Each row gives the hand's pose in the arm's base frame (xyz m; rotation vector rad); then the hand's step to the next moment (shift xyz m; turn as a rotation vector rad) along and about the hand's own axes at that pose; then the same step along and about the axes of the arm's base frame.
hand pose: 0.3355 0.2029 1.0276 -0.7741 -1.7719 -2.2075
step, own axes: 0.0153 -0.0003 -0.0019 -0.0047 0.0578 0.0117
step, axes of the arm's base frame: -0.0135 0.0007 0.0074 0.0342 -0.0045 0.0480
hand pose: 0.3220 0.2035 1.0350 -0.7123 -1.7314 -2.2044
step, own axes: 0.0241 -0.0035 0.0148 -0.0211 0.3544 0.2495
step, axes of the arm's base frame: -0.0189 0.0176 0.0121 0.2429 0.1438 0.3296
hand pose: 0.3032 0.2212 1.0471 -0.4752 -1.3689 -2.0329
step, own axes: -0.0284 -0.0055 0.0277 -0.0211 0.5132 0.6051
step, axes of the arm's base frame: 0.0157 0.0354 -0.0102 0.3324 0.4292 0.5790
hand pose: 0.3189 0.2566 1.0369 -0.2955 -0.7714 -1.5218
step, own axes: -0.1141 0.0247 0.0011 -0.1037 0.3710 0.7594
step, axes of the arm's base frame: 0.0377 0.0913 -0.0622 0.1659 0.5797 0.6013
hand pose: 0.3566 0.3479 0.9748 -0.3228 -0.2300 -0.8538
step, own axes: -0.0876 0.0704 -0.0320 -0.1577 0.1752 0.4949
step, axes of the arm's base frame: 0.0005 0.0926 -0.0713 -0.0004 0.3999 0.3749
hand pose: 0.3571 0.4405 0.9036 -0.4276 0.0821 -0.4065
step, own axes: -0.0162 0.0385 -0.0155 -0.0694 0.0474 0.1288
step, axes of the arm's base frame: -0.0033 0.0325 -0.0303 -0.0254 0.1169 0.0966
